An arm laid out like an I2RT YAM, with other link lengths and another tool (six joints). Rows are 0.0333 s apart.
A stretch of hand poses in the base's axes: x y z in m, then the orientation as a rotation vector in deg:
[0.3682, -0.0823, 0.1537, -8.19, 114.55, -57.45]
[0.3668, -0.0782, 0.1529, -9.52, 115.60, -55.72]
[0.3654, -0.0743, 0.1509, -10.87, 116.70, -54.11]
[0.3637, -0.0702, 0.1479, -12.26, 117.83, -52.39]
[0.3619, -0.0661, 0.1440, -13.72, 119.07, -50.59]
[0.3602, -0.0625, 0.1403, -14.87, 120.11, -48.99]
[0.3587, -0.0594, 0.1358, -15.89, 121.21, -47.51]
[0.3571, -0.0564, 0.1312, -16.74, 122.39, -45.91]
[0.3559, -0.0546, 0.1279, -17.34, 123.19, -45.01]
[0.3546, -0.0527, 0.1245, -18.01, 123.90, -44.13]
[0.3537, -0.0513, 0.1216, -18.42, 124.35, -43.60]
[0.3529, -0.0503, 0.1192, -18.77, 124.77, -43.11]
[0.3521, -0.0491, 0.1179, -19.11, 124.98, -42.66]
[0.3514, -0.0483, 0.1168, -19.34, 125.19, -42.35]
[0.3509, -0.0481, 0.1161, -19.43, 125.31, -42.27]
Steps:
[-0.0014, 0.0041, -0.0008, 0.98, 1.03, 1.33]
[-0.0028, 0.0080, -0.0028, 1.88, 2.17, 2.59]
[-0.0045, 0.0121, -0.0058, 2.85, 3.34, 3.90]
[-0.0063, 0.0162, -0.0097, 3.87, 4.65, 5.24]
[-0.0080, 0.0198, -0.0134, 4.80, 5.72, 6.34]
[-0.0095, 0.0229, -0.0179, 5.72, 6.84, 7.27]
[-0.0111, 0.0259, -0.0225, 6.78, 7.95, 8.11]
[-0.0123, 0.0277, -0.0258, 7.37, 8.76, 8.60]
[-0.0136, 0.0296, -0.0292, 7.90, 9.52, 9.15]
[-0.0145, 0.0310, -0.0321, 8.22, 10.00, 9.48]
[-0.0153, 0.0320, -0.0345, 8.53, 10.44, 9.76]
[-0.0161, 0.0332, -0.0358, 8.76, 10.70, 10.08]
[-0.0168, 0.0340, -0.0369, 8.93, 10.94, 10.29]
[-0.0173, 0.0342, -0.0376, 8.99, 11.07, 10.33]

